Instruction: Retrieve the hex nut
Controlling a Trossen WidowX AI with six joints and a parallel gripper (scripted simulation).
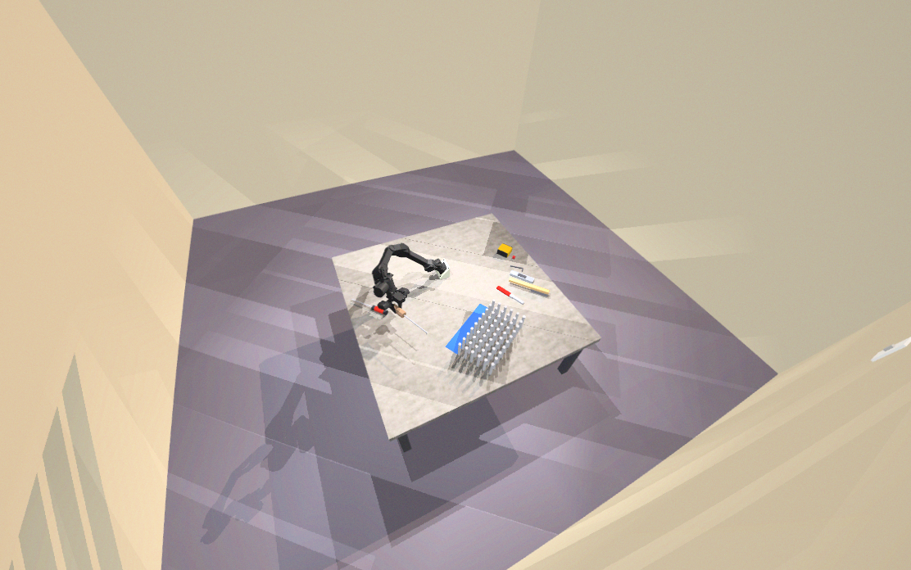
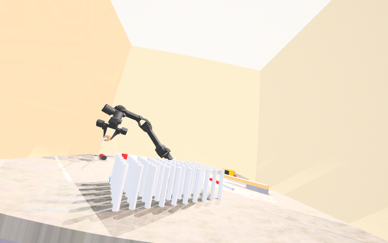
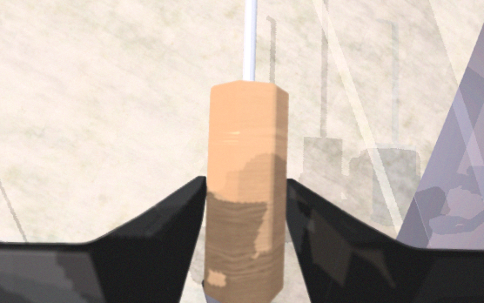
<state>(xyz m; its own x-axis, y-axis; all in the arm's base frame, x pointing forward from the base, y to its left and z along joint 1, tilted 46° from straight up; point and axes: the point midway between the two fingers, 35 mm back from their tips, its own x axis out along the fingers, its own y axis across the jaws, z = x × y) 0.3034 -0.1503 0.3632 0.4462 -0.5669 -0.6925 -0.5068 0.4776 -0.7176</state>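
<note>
The tool with pale metal rod is 90 mm ahead of my gripper tip and 60 mm to the left of it. From my gripper tip the other things lie so: red-handled tool (720 mm to the left, 140 mm below); blue taped strip (380 mm to the left, 150 mm below, 140 mm ahead); red block (320 mm behind, 130 mm below, 40 mm to the right).
</note>
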